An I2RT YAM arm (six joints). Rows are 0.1 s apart.
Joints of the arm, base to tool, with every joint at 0 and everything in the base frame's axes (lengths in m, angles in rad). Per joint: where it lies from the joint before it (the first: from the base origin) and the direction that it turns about. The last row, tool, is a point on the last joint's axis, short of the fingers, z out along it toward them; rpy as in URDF.
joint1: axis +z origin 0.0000 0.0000 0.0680
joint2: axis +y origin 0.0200 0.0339 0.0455
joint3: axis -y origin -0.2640 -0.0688 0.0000
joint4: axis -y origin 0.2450 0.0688 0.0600
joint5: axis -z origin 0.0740 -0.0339 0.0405
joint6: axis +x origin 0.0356 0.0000 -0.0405
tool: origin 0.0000 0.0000 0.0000 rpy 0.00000 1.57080 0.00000
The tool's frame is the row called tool.
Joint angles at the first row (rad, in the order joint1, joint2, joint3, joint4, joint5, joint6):
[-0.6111 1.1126 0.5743 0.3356 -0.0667 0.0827]
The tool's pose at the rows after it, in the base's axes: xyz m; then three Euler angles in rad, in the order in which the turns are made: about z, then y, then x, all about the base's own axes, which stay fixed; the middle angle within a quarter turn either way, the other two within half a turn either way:
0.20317, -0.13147, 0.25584, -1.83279, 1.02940, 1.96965
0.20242, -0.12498, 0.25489, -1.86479, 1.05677, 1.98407
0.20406, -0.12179, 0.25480, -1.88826, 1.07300, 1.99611
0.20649, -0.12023, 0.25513, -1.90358, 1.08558, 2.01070
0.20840, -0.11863, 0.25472, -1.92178, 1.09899, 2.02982
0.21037, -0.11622, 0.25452, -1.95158, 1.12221, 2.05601
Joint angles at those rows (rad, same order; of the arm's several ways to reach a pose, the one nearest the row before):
[-0.5858 1.0617 0.5559 0.3036 -0.0782 0.0686]
[-0.5662 1.0420 0.5418 0.3007 -0.0872 0.0532]
[-0.5516 1.0409 0.5407 0.3010 -0.0901 0.0432]
[-0.5413 1.0472 0.5457 0.3006 -0.0942 0.0426]
[-0.5325 1.0522 0.5476 0.3008 -0.1014 0.0428]
[-0.5220 1.0555 0.5488 0.3016 -0.1170 0.0385]

